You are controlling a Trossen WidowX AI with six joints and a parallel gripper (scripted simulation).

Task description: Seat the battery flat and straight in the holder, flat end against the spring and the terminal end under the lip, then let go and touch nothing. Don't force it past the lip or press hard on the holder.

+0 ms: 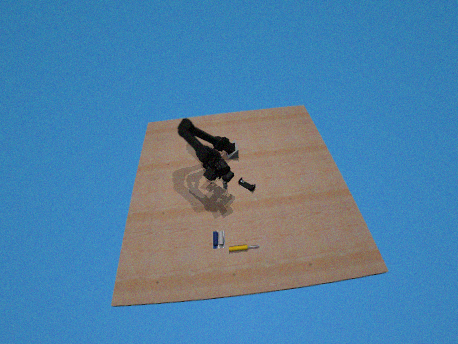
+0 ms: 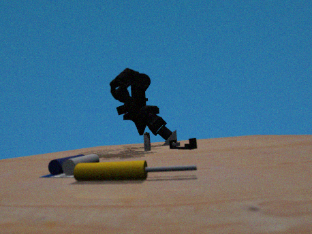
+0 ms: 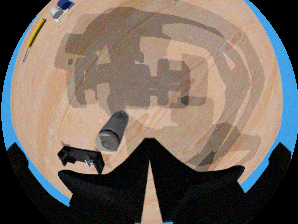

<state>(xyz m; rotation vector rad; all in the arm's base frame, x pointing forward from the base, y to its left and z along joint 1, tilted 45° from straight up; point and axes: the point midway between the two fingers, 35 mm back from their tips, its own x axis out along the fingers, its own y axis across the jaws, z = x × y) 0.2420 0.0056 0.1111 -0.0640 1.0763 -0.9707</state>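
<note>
Right now my gripper tip is 2 cm short of the battery, 3 cm to the right of it and 2 cm above it. From my gripper tip the other things lie so: yellow-handled screwdriver 39 cm ahead, 13 cm to the left, 5 cm below.
</note>
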